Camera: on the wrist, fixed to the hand. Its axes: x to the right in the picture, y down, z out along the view.
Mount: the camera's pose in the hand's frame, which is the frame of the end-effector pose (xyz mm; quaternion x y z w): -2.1 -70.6 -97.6 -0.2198 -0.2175 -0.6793 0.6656
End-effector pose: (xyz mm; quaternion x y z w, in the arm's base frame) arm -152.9 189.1 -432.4 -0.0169 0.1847 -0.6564 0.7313
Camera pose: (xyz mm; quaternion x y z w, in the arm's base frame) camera -248.9 202.7 -503.9 -0.4402 0.0967 -0.8893 0.0773
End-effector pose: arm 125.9 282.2 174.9 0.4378 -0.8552 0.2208 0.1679
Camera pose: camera 194.3 298.2 272.8 0.8834 -0.3569 -0.2503 0.1720
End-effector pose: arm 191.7 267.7 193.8 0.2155 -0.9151 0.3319 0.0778
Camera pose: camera 225.0 282.5 308.6 0.8201 -0.5525 -0.0799 0.1256
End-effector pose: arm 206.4 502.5 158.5 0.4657 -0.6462 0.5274 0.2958
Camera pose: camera 261.1 595.8 211.6 0.7986 -0.2940 -0.0932 0.5169
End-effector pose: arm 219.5 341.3 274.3 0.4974 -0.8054 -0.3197 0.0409
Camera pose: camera 312.7 275.5 312.9 -0.7996 0.1368 0.5258 0.2558
